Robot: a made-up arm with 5 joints.
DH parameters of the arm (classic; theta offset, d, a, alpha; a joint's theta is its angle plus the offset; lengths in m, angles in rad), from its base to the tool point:
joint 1: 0 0.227 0 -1.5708
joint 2: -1.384 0 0.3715 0
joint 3: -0.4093 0 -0.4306 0
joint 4: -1.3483 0 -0.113 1.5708
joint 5: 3.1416 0.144 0 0
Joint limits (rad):
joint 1: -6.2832..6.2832
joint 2: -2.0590..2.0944
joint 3: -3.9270..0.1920
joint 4: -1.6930..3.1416
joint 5: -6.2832..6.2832
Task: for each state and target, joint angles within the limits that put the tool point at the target. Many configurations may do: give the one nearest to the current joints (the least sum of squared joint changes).
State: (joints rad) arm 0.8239 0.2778 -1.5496 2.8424 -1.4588
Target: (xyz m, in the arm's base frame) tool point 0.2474 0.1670 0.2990
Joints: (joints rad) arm 0.5938 0.1819 -0.8951 2.8450 -1.4588
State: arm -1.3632 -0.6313 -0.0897 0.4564 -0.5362
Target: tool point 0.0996 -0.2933 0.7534
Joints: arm -1.2434 -0.9191 -0.7975 0.2648 -0.5362
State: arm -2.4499 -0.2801 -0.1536 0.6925 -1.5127
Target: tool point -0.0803 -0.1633 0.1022
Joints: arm -2.0278 -0.6191 -0.0233 1.2534 -1.5127
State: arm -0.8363 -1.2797 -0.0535 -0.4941 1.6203
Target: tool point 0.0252 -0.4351 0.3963
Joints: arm -1.5129 -0.5005 -0.3144 -0.2822 1.6203
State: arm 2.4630 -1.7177 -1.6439 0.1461 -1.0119
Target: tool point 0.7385 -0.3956 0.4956
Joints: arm 2.6498 -2.0324 -1.6984 0.0943 -1.0119
